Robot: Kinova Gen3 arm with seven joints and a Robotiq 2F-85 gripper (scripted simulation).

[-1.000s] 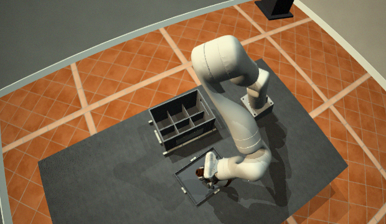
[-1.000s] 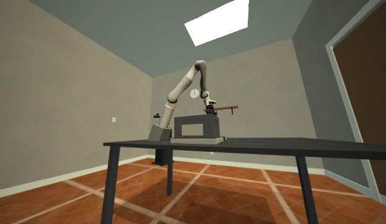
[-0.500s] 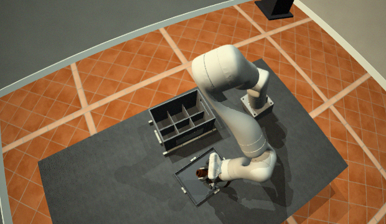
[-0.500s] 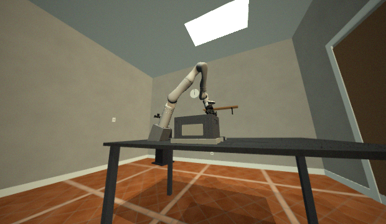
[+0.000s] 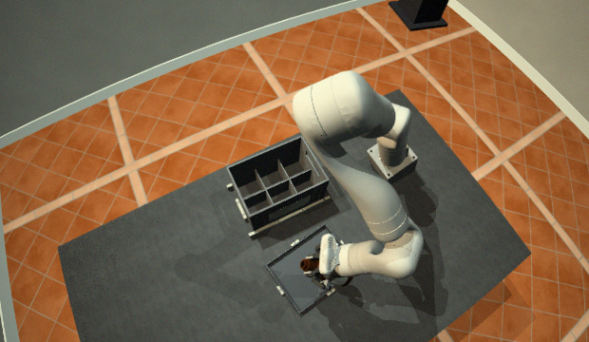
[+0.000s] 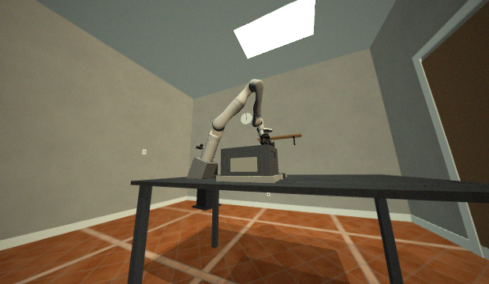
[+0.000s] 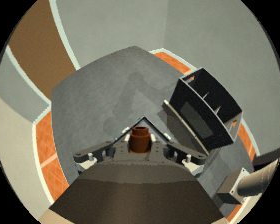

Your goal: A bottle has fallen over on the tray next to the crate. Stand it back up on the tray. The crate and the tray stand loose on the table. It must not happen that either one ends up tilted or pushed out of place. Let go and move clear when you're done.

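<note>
Right now my hand is 4 cm past the brown bottle, 2 cm to the right of it and 3 cm above it. Round my hand: dark crate 31 cm to the right, 12 cm below; then dark tray 3 cm behind, 2 cm to the right, 19 cm below.
</note>
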